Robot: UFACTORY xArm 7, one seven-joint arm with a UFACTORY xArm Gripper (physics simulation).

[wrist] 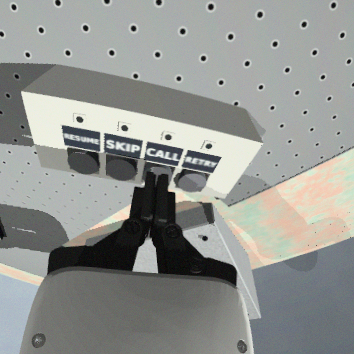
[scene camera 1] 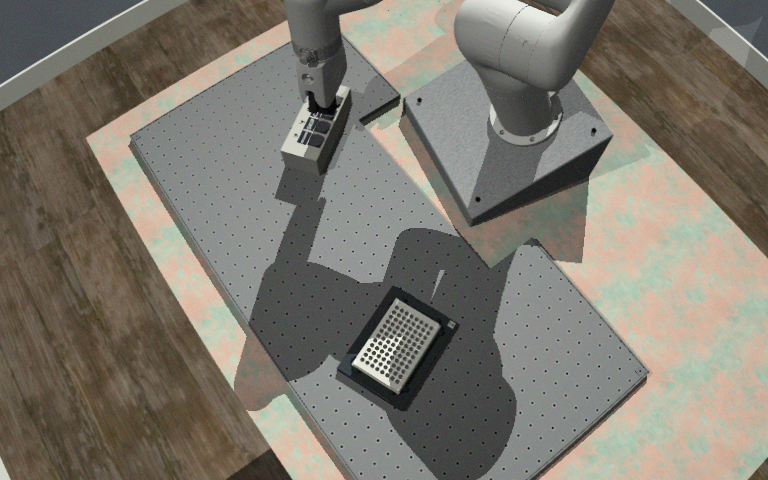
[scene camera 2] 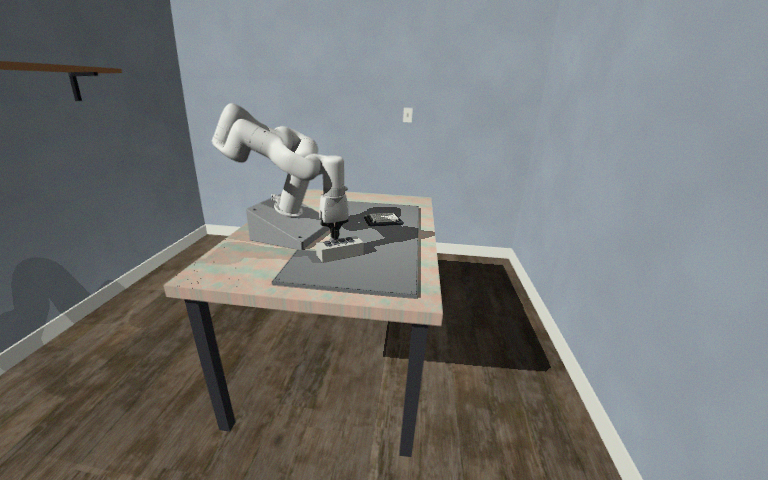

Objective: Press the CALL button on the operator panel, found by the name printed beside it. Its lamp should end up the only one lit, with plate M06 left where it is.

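Pixels of known places: gripper, fingertip midpoint: (wrist: 154, 184) (scene camera 1: 327, 110) (scene camera 2: 335, 238); arm's base at its link origin: (scene camera 1: 525, 113) (scene camera 2: 288, 209).
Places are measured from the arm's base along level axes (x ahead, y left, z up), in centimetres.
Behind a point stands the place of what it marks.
Note:
The operator panel (scene camera 1: 301, 151) {x 34.2, y -19.5, z -3.4 cm} (scene camera 2: 339, 250) {x 28.6, y -27.3, z -5.0 cm} (wrist: 47, 112) {x 34.9, y -21.8, z -3.4 cm} is a pale box with a row of round dark buttons, labelled RESUME, SKIP, CALL and RETRY in the wrist view. My gripper (scene camera 1: 323, 108) {x 26.1, y -23.0, z -2.2 cm} (scene camera 2: 335, 236) {x 26.1, y -23.0, z -2.2 cm} (wrist: 154, 184) {x 26.1, y -23.0, z -2.2 cm} is shut and empty. Its fingertips are over the CALL button (wrist: 160, 169) {x 26.3, y -23.8, z -3.1 cm} and cover part of it; whether they touch it or press it down is unclear. The CALL lamp (wrist: 168, 137) {x 27.9, y -26.2, z -3.4 cm} looks dark, as do the other lamps in the wrist view. The white plate (scene camera 1: 396, 345) {x 41.9, y 16.7, z -6.1 cm} (scene camera 2: 385, 217) {x 42.7, y 15.0, z -6.2 cm} sits in a black holder (scene camera 1: 403, 399) {x 46.1, y 23.7, z -7.5 cm}; its name is not readable.
The SKIP button (wrist: 121, 168) {x 28.4, y -21.6, z -3.1 cm} and the RETRY button (wrist: 192, 180) {x 23.6, y -24.8, z -3.1 cm} are close on either side of the fingertips. The panel and holder stand on a grey perforated board (scene camera 1: 566, 339) {x 19.4, y 32.8, z -8.7 cm} (scene camera 2: 362, 277) {x 38.9, y -39.2, z -8.7 cm}. The arm's grey wedge base (scene camera 1: 441, 130) {x 11.4, y -8.8, z -5.4 cm} (scene camera 2: 271, 229) {x -1.7, y -16.2, z -3.2 cm} stands beside the board.

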